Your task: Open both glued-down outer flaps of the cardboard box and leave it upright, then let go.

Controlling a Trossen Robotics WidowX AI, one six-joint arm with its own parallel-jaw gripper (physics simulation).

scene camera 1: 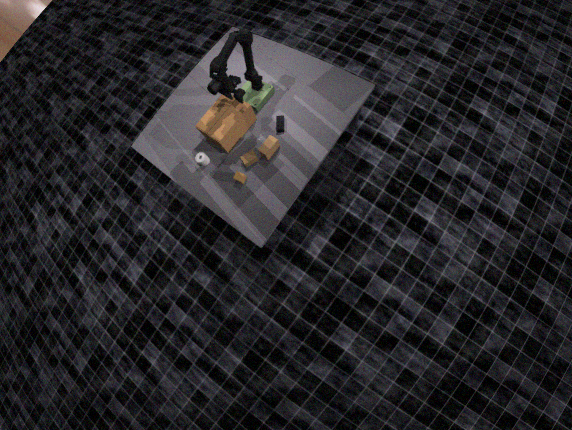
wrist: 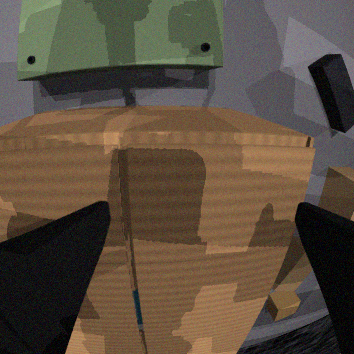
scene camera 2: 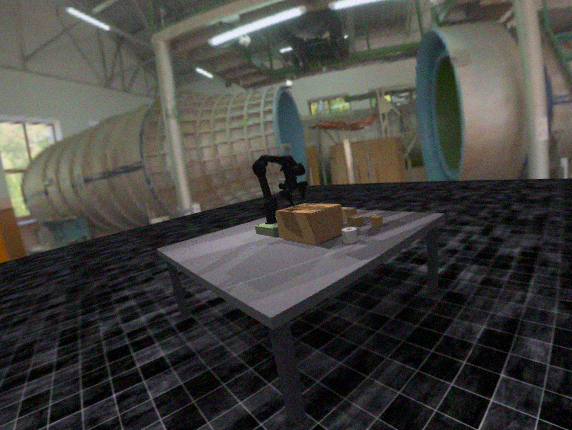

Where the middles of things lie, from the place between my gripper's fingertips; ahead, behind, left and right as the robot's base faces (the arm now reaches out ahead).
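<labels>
There's a black block (wrist: 325, 71), and my hand is 240 mm to the right of it, 80 mm past it and 160 mm above it.
</labels>
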